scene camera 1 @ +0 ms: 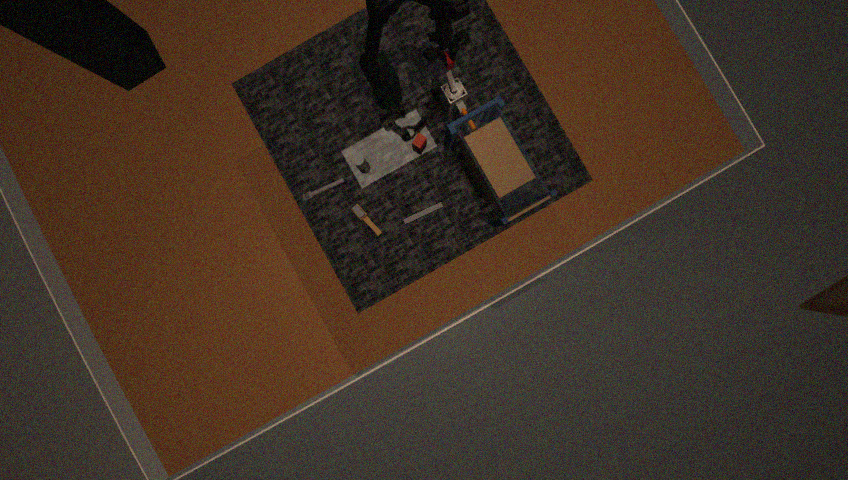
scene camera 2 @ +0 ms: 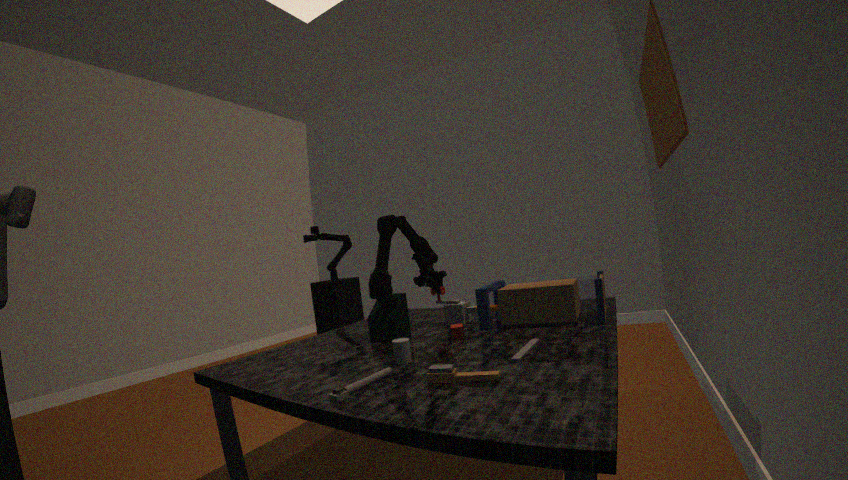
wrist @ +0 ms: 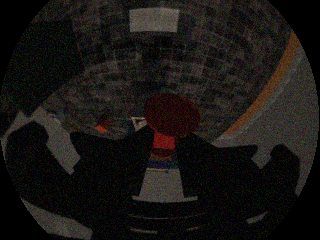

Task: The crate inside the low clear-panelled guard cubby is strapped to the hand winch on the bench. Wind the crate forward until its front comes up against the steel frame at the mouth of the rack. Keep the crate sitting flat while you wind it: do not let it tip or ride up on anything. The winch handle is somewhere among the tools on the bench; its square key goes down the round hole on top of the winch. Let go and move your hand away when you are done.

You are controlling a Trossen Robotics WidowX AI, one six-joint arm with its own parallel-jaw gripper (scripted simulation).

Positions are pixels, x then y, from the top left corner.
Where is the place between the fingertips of my gripper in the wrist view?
At 164, 125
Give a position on a wooden-handled tool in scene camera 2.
At 443, 373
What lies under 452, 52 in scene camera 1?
My gripper.
